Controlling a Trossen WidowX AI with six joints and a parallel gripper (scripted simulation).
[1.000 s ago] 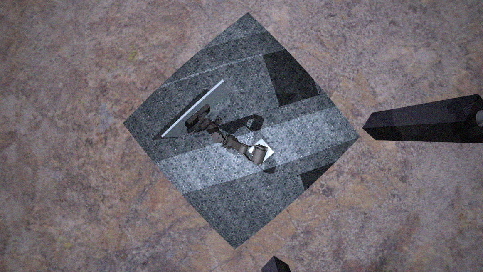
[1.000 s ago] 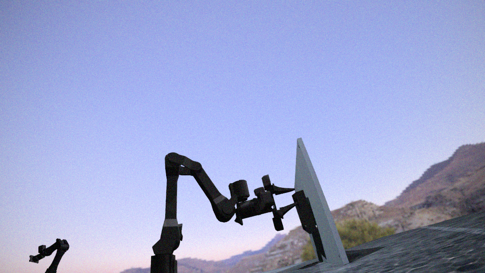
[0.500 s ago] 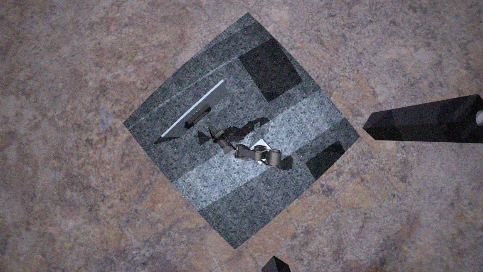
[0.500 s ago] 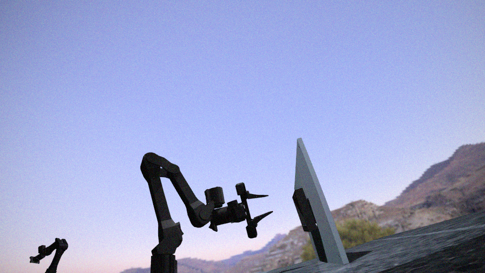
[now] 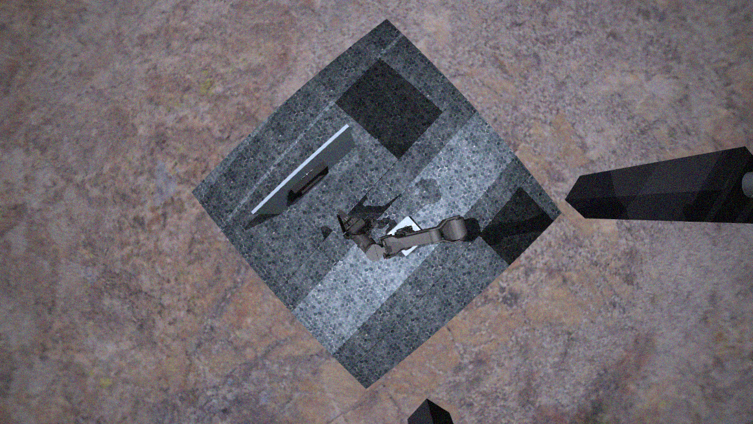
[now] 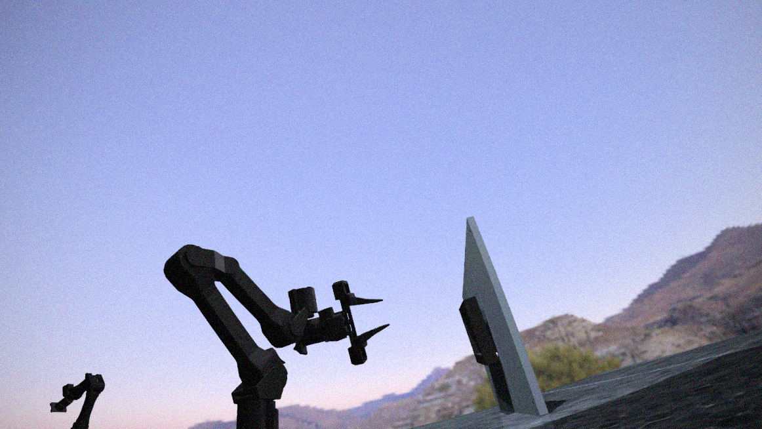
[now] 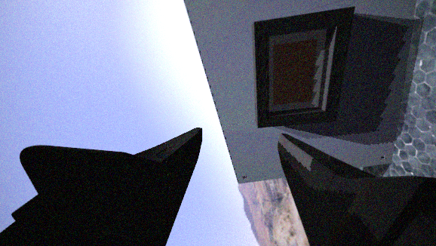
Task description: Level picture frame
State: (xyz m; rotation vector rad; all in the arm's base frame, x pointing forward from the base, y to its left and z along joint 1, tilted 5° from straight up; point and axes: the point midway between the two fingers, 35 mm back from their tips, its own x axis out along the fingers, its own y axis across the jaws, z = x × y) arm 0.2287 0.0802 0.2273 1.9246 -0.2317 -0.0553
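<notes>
My gripper tip is 180 mm short of the picture frame, 30 mm to the left of it and 90 mm above it. Round my gripper tip: wall panel: 190 mm ahead, 40 mm to the right, 110 mm below.
</notes>
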